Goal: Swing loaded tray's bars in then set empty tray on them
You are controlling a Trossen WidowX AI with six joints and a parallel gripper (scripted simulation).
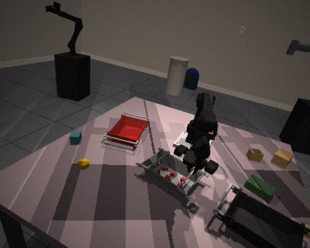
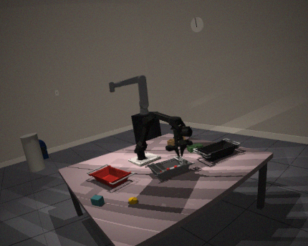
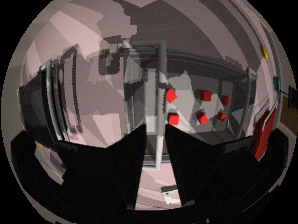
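Now: gripper tip 320 mm past the red tray, 400 mm to the left of it and 40 mm above it. Round my gripper tip: teal cube 120 mm behind, 640 mm to the right, 70 mm below; green block 120 mm behind, 350 mm to the left, 70 mm below.
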